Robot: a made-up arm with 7 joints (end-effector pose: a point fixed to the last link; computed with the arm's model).
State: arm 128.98 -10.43 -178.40 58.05 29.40 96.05 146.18
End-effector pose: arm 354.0 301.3 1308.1 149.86 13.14 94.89
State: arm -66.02 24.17 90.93 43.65 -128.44 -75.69 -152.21
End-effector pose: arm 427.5 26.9 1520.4 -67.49 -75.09 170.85
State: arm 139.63 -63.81 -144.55 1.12 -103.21 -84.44 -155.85
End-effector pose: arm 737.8 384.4 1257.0 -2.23 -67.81 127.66
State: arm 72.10 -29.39 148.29 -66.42 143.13 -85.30 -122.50
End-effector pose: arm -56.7 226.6 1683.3 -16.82 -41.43 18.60
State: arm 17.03 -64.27 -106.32 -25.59 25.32 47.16 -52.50
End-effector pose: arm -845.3 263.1 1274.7 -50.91 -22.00 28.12
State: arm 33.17 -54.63 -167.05 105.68 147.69 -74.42 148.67
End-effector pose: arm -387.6 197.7 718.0 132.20 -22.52 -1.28
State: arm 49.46 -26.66 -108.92 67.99 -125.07 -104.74 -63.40
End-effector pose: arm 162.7 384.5 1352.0 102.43 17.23 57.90
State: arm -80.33 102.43 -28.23 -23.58 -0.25 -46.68 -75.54
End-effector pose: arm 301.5 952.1 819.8 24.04 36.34 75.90
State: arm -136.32 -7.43 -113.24 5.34 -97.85 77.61 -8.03
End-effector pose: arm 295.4 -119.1 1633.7 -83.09 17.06 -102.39
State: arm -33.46 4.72 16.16 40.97 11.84 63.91 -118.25
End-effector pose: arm 484.2 175.4 1499.5 136.97 64.52 139.76
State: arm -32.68 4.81 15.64 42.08 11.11 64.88 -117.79
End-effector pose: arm 486.8 175.3 1487.6 140.86 63.04 143.46
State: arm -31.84 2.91 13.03 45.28 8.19 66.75 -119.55
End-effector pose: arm 464.8 182.3 1475.6 140.18 57.56 145.61
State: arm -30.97 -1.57 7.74 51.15 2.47 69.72 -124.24
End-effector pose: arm 405.0 199.6 1463.4 136.36 47.48 148.39
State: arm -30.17 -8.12 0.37 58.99 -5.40 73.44 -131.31
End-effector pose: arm 305.5 222.5 1448.7 133.03 34.81 154.15
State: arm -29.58 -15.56 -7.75 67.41 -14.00 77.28 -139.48
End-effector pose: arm 181.2 239.8 1425.9 132.00 22.49 161.83
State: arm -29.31 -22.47 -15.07 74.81 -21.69 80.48 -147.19
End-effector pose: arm 62.5 244.1 1394.3 133.05 12.70 168.58
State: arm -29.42 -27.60 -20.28 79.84 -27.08 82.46 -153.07
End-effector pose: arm -23.4 239.4 1364.7 134.64 6.50 172.62
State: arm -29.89 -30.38 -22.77 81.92 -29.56 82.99 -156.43
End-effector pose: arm -67.1 233.3 1350.5 135.01 3.96 174.13
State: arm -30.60 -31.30 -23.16 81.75 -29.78 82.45 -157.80
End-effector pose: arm -79.4 229.6 1352.6 133.84 3.92 174.19
